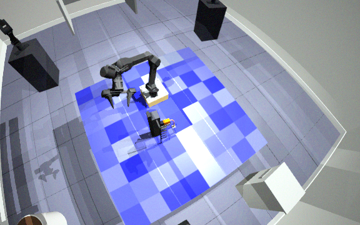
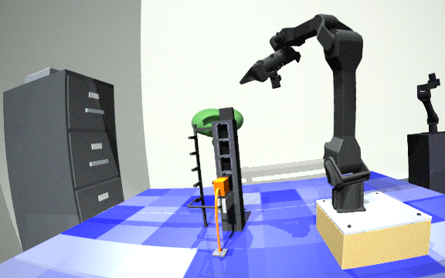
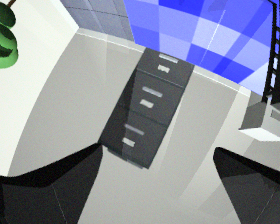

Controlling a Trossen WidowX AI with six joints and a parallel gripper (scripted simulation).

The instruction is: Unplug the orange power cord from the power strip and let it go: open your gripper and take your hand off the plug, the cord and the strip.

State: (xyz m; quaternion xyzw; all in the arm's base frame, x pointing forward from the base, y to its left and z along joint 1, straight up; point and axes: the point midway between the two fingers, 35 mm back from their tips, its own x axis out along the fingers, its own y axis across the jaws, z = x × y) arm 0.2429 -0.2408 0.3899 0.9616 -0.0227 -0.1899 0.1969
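The orange plug is 30 cm below my gripper tip, 23 cm to the left of it and 3 cm ahead of it. From my gripper tip the other things lie so: grey anchor 46 cm below, 31 cm to the left, 2 cm ahead.
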